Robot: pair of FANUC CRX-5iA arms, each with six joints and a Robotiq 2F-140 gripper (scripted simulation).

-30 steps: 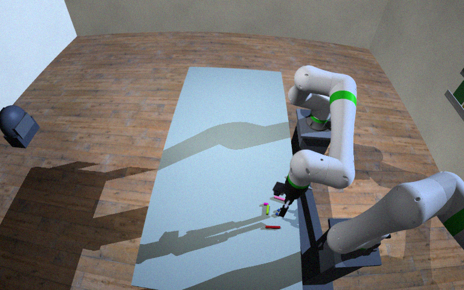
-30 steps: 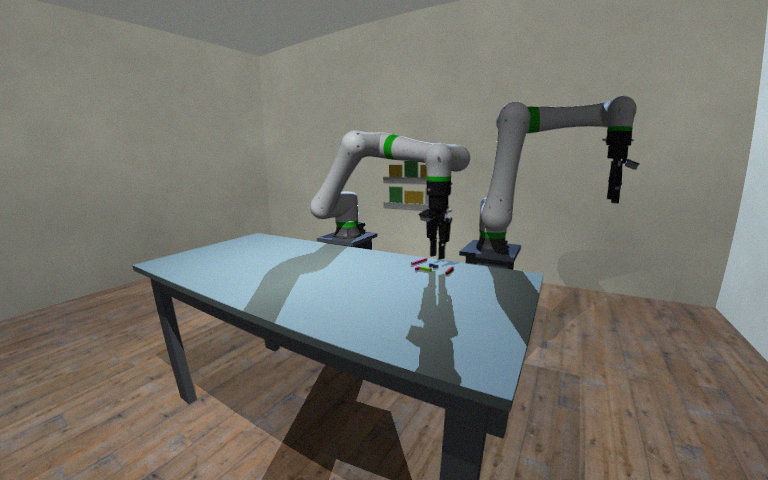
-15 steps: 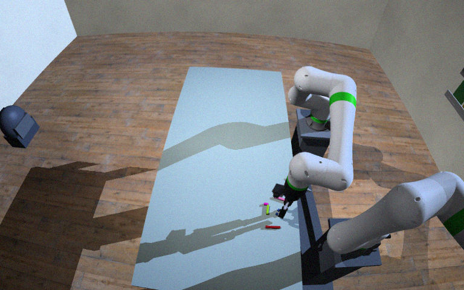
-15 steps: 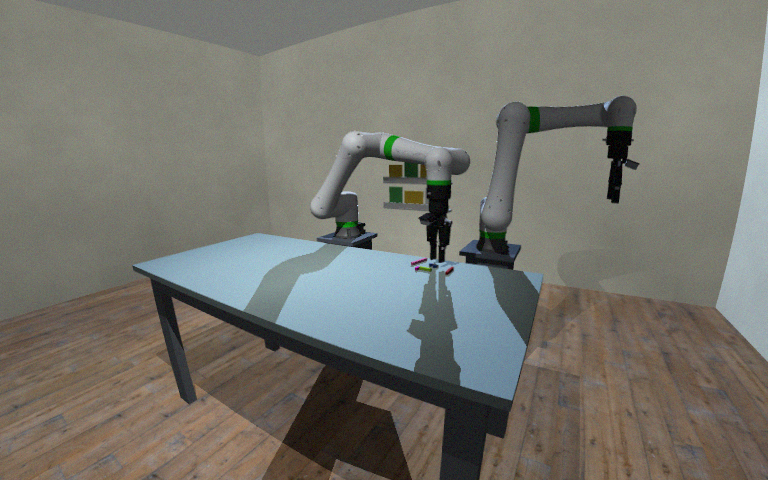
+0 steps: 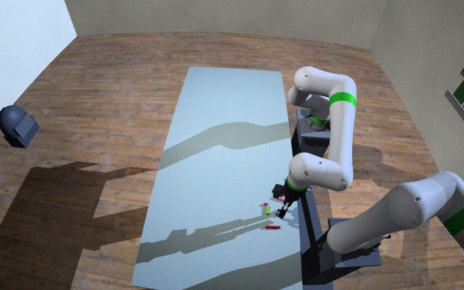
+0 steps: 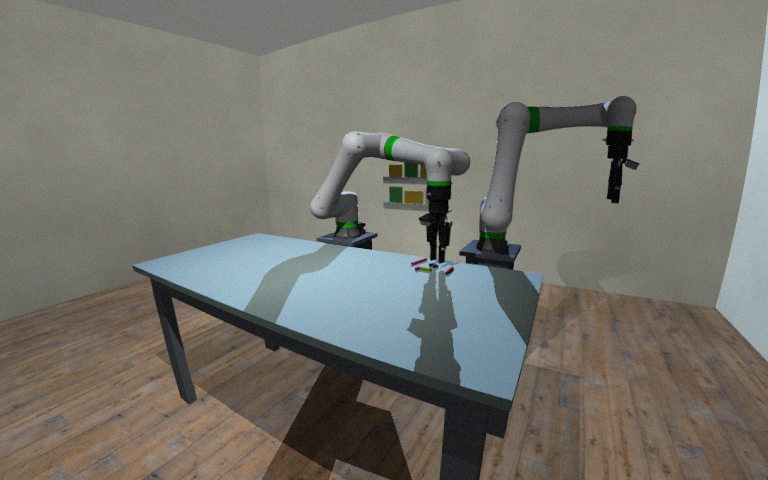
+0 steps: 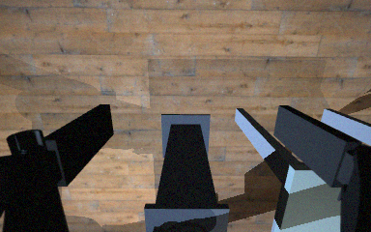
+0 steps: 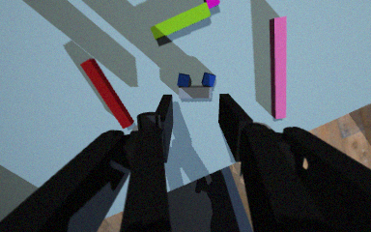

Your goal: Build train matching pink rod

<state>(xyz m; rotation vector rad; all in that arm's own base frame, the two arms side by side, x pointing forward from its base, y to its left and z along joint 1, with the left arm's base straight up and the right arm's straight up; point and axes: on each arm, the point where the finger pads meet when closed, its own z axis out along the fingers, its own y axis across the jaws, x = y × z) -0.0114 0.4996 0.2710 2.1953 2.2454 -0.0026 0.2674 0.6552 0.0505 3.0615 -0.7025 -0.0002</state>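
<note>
The grey rod lies 10 mm ahead of my right hand, 10 mm to the right of it and 50 mm below it. Also, from my right hand: red rod: 50 mm ahead, 60 mm to the left, 50 mm below; then pink rod: 20 mm behind, 80 mm to the right, 50 mm below; then lime rod: 70 mm ahead, 30 mm to the right, 50 mm below.
</note>
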